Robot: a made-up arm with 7 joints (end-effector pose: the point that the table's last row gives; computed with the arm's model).
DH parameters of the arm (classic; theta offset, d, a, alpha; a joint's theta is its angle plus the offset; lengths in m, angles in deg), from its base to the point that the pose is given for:
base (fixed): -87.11 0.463 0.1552 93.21
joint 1: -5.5 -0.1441 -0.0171 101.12
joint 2: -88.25 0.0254 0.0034 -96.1
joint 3: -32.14 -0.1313 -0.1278 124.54
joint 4: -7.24 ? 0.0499 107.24
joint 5: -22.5 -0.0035 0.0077 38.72
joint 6: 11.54 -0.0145 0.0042 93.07
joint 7: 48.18 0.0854 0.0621 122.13
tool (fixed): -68.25 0.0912 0 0
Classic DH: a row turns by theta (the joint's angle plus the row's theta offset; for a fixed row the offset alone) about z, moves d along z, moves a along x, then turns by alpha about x.
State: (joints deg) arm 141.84 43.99 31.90 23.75 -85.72 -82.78 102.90
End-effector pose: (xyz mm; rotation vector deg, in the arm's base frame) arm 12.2 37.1 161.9 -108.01 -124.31 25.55
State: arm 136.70 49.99 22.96 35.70 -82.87 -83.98 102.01
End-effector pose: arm 48.7 111.2 211.9 -101.23 -130.53 -10.03
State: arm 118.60 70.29 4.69 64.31 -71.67 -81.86 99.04
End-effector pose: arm 56.6 213.4 425.5 -60.38 -109.64 -93.77
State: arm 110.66 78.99 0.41 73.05 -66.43 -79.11 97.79
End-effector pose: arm 33.0 211.6 503.1 -38.24 -93.24 -113.06
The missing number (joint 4, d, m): -0.4633
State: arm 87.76 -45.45 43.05 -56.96 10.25 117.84 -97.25
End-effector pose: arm 3.6 128.2 536.6 -114.66 31.29 -84.65
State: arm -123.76 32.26 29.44 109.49 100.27 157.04 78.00
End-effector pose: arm -23.5 -352.6 165.2 -43.71 -136.22 18.93
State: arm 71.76 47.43 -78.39 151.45 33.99 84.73 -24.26
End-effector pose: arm 229.7 -203.8 757.9 -116.95 101.84 -33.45
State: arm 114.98 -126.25 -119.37 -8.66 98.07 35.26 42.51
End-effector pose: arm 139.0 -546.1 345.8 116.07 -52.85 -69.37
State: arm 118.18 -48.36 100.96 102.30 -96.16 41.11 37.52
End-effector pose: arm -62.5 40.6 860.0 -46.49 54.43 31.35
